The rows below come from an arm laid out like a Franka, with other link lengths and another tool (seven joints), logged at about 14 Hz.
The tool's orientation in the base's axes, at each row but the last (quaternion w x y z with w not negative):
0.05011, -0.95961, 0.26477, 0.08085
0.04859, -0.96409, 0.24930, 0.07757
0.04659, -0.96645, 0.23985, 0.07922
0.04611, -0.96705, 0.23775, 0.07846
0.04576, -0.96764, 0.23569, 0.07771
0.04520, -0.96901, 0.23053, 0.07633
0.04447, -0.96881, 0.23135, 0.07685
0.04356, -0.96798, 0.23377, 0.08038
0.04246, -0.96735, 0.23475, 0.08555
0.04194, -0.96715, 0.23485, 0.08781
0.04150, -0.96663, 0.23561, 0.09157
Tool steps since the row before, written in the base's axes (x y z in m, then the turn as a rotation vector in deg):
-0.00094, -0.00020, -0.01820, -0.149, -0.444, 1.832
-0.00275, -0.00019, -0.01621, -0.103, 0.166, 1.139
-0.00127, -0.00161, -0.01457, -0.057, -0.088, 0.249
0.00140, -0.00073, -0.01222, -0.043, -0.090, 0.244
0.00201, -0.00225, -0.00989, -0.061, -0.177, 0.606
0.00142, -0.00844, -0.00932, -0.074, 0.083, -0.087
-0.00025, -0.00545, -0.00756, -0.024, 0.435, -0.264
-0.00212, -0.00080, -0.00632, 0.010, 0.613, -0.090
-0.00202, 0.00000, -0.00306, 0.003, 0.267, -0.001
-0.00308, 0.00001, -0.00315, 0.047, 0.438, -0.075
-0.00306, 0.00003, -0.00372, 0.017, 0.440, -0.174
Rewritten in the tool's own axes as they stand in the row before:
0.00261, 0.00163, 0.01796, -0.237, 0.359, -1.841
0.00053, 0.00240, 0.01626, -0.365, -0.157, -1.085
0.00218, 0.00277, 0.01428, -0.053, 0.091, -0.249
0.00368, 0.00062, 0.01174, -0.039, 0.087, -0.246
0.00447, 0.00157, 0.00919, -0.078, 0.153, -0.610
0.00654, 0.00735, 0.00796, -0.087, -0.036, 0.105
0.00347, 0.00534, 0.00681, -0.168, -0.362, 0.316
-0.00039, 0.00198, 0.00640, -0.249, -0.544, 0.162
-0.00120, 0.00106, 0.00330, -0.117, -0.238, 0.033
-0.00210, 0.00154, 0.00355, -0.140, -0.407, 0.120
-0.00195, 0.00153, 0.00413, -0.148, -0.391, 0.222

